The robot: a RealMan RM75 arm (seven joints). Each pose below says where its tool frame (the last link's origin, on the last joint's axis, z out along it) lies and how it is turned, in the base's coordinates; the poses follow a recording.
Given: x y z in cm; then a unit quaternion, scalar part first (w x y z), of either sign.
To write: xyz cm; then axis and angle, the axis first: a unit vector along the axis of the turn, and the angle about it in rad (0 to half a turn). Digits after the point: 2 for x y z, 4 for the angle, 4 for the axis.
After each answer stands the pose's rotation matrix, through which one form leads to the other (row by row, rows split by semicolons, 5 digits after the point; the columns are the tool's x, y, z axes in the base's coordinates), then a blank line. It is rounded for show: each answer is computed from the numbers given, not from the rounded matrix.
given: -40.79 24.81 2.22 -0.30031 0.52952 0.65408 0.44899
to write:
-40.79 24.81 2.22 -0.5551 -0.6857 -0.4707 2.5316
-0.25884 0.96238 0.08265; 0.42303 0.03602 0.90540; 0.86836 0.26931 -0.41644

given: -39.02 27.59 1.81 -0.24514 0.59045 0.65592 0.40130
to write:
-39.02 27.59 1.81 -0.6090 -0.6766 -0.4139 2.6463
-0.18255 0.97133 0.15231; 0.57783 -0.01935 0.81593; 0.79548 0.23696 -0.55773

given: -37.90 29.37 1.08 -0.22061 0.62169 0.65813 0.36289
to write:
-37.90 29.37 1.08 -0.6374 -0.6748 -0.3721 2.6967
-0.12966 0.97843 0.16083; 0.65820 -0.03638 0.75197; 0.74160 0.20336 -0.63928

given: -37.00 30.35 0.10 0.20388 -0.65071 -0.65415 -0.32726
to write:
-37.00 30.35 0.10 -0.6647 -0.6682 -0.3343 2.7310
-0.07002 0.98477 0.15917; 0.71788 -0.06104 0.69349; 0.69264 0.16282 -0.70267

